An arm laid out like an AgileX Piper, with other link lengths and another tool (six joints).
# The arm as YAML. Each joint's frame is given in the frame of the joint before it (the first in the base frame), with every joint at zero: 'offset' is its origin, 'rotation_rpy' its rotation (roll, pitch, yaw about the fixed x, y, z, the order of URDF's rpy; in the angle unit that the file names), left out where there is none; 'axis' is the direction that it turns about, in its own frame. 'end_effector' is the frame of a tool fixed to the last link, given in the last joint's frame.
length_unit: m
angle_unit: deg
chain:
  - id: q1
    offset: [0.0, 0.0, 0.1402]
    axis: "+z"
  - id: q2
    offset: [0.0, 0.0, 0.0]
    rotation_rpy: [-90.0, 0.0, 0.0]
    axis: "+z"
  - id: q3
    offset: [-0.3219, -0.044, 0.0]
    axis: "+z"
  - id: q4
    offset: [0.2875, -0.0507, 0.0]
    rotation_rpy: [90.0, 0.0, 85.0]
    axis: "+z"
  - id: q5
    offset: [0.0, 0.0, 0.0]
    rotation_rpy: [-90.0, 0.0, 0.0]
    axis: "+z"
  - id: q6
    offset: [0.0, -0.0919, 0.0]
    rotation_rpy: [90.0, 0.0, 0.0]
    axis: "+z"
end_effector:
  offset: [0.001, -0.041, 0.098]
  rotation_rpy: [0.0, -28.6, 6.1]
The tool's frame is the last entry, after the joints.
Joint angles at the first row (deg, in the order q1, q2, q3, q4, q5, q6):
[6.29, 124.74, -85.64, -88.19, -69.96, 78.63]
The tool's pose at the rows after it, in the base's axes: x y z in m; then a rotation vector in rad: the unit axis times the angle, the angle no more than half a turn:
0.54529, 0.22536, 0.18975, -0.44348, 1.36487, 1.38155
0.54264, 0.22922, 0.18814, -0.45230, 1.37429, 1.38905
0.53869, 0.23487, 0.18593, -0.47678, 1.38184, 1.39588
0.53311, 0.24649, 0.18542, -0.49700, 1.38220, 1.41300
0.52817, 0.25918, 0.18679, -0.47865, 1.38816, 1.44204
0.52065, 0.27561, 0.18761, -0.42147, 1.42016, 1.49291
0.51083, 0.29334, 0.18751, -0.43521, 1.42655, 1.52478
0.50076, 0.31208, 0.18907, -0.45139, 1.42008, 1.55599
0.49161, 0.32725, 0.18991, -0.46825, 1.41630, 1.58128
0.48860, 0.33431, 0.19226, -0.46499, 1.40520, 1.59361
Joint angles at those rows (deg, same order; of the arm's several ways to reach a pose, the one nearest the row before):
[6.29, 124.74, -85.64, -88.19, -69.96, 79.22]
[6.70, 124.74, -85.64, -88.75, -69.96, 79.64]
[7.30, 124.74, -85.64, -89.68, -69.96, 79.64]
[8.55, 124.74, -85.64, -89.90, -69.96, 79.64]
[9.92, 124.74, -85.64, -88.97, -69.96, 80.94]
[11.72, 124.74, -85.64, -87.63, -69.96, 84.70]
[13.69, 124.74, -85.64, -87.49, -69.96, 85.38]
[15.79, 124.74, -85.64, -86.83, -69.96, 85.38]
[17.54, 124.74, -85.64, -86.48, -69.96, 85.38]
[18.33, 124.74, -85.64, -85.55, -69.96, 85.14]

